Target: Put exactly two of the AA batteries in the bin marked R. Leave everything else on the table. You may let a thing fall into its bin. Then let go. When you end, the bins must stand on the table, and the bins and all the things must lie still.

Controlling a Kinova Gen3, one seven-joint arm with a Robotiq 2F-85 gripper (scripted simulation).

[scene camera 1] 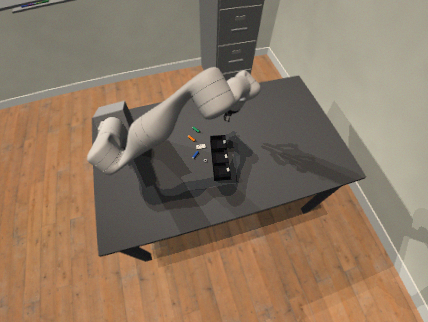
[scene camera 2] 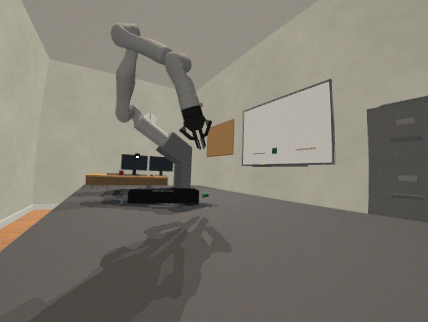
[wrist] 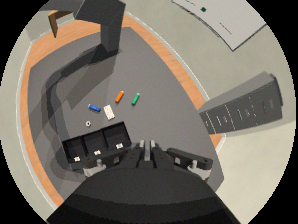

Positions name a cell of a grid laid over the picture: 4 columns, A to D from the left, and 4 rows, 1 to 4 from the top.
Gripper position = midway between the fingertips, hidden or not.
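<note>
My gripper (scene camera 2: B2), visible also at (wrist: B3).
</note>
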